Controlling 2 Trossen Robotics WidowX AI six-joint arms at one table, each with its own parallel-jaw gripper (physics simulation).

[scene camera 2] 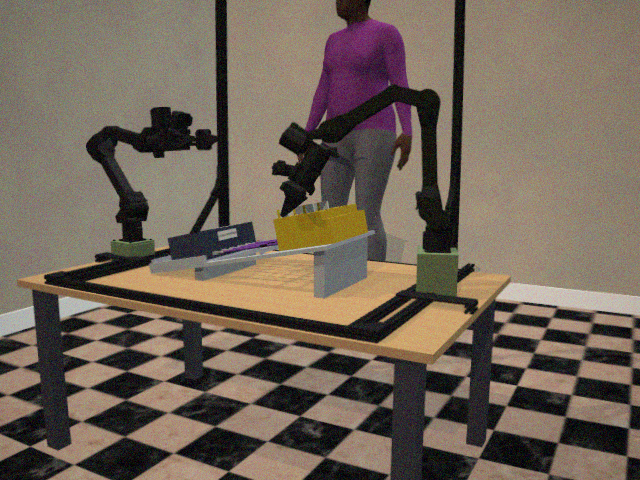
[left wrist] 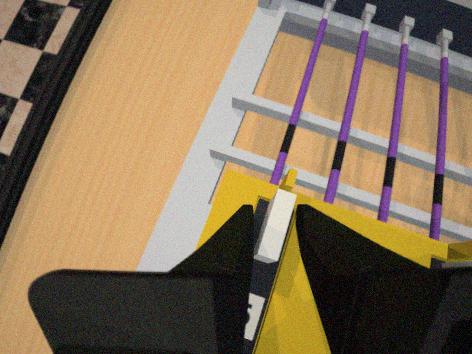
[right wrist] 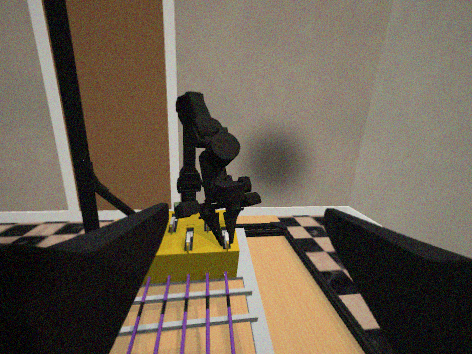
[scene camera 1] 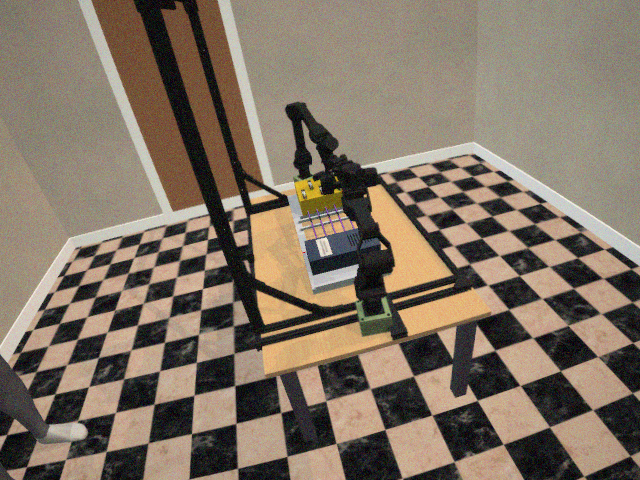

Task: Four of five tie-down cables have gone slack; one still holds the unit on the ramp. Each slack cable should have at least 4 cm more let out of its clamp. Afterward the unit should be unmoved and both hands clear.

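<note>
The navy unit (scene camera 1: 338, 253) (scene camera 2: 206, 242) rests on the grey ramp (scene camera 1: 330, 285) (scene camera 2: 343, 266) (left wrist: 192, 172). Purple cables (scene camera 1: 324, 224) (left wrist: 350, 100) (right wrist: 185, 327) run from it to the yellow clamp block (scene camera 1: 317, 206) (scene camera 2: 320, 227) (left wrist: 302, 322) (right wrist: 195, 265). Four cables with black bands show in the left wrist view. My left gripper (scene camera 2: 283, 214) (left wrist: 274, 214) (right wrist: 226, 244) is low at the block, its fingers narrowly apart on either side of the white lever (left wrist: 277, 222) of the partly hidden clamp 5. It grips nothing. My right gripper (scene camera 2: 216, 139) is wide open and empty, high above the unit's side.
Other clamp levers (right wrist: 189, 239) stand on the block. Crossbars (left wrist: 320, 122) span the ramp opening under the cables. A black rail frame (scene camera 2: 206, 304) edges the wooden table (scene camera 2: 289, 330), with black uprights (scene camera 1: 180, 118) (scene camera 2: 222, 103). A person (scene camera 2: 361, 77) stands behind the table.
</note>
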